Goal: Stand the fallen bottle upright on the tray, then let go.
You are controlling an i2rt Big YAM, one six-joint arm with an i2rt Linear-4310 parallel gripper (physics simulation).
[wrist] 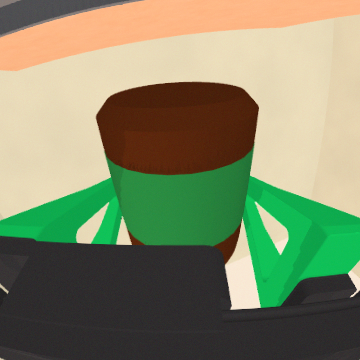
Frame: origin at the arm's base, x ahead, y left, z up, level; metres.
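Seen in the pictures: gripper, between the fingertips: (181, 181).
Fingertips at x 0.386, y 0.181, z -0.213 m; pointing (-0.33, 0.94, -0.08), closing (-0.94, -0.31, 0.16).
Offsets run from my fingertips to a thing's top centre. "spot": to the spot under its first point.
A brown bottle @[dx +0.005, dy -0.008, dz +0.099 m] (175, 200) with a wide green band is held between the green fingers in the wrist view, one brown end toward the top of the view. My gripper (181, 181) is shut on the bottle, with a finger against each side. The bottle's far part is hidden behind the black gripper body. A grey strip @[spot: dx +0.054, dy +0.095, dz -0.124 m] (55, 16) at the top left edge of the view looks like the rim of the tray. Whether the bottle touches the tray cannot be seen.
An orange table surface (150, 42) crosses the top of the view, beside the grey strip. A pale cream background (295, 100) shows behind the bottle and the fingers.
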